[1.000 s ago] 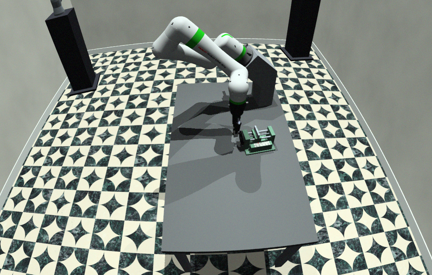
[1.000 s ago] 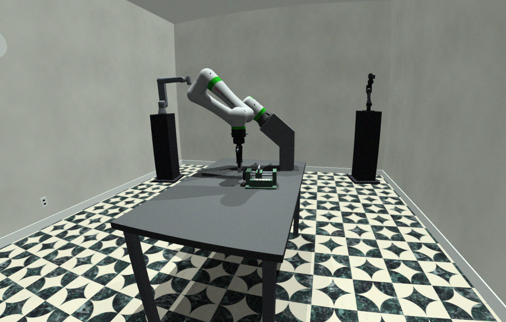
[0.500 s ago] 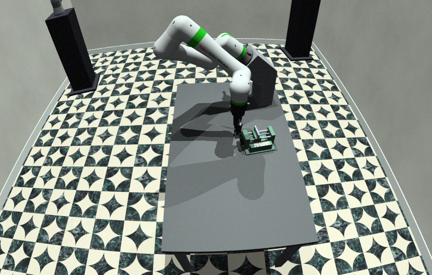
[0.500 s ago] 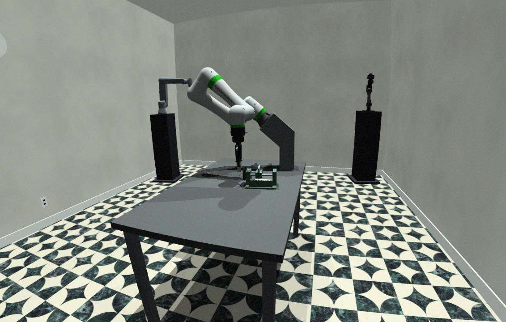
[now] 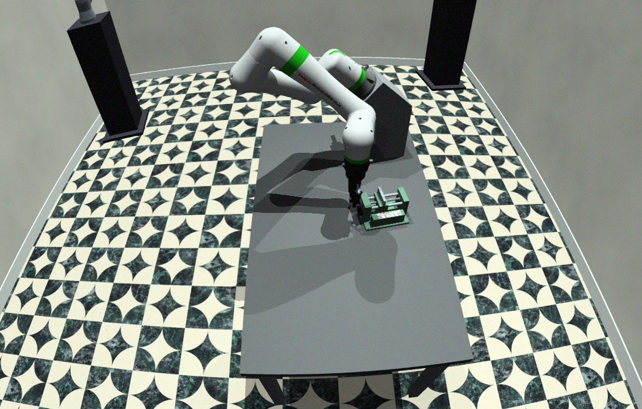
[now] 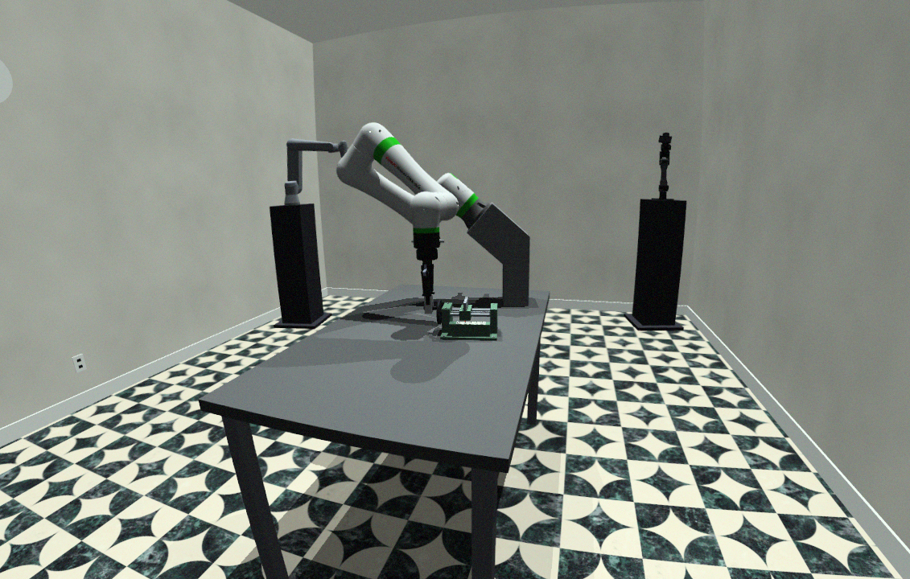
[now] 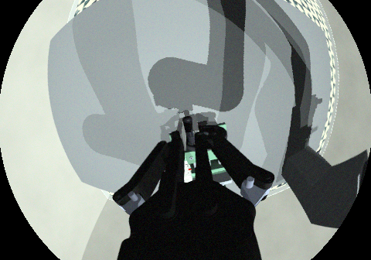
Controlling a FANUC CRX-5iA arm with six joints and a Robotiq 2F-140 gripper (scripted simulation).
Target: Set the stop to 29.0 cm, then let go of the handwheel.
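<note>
My hand is 13 cm to the right of the green stop fixture, 2 cm above it and 1 cm past it. Round my hand: black handwheel 2 cm to the left, 2 cm below, 1 cm behind.
</note>
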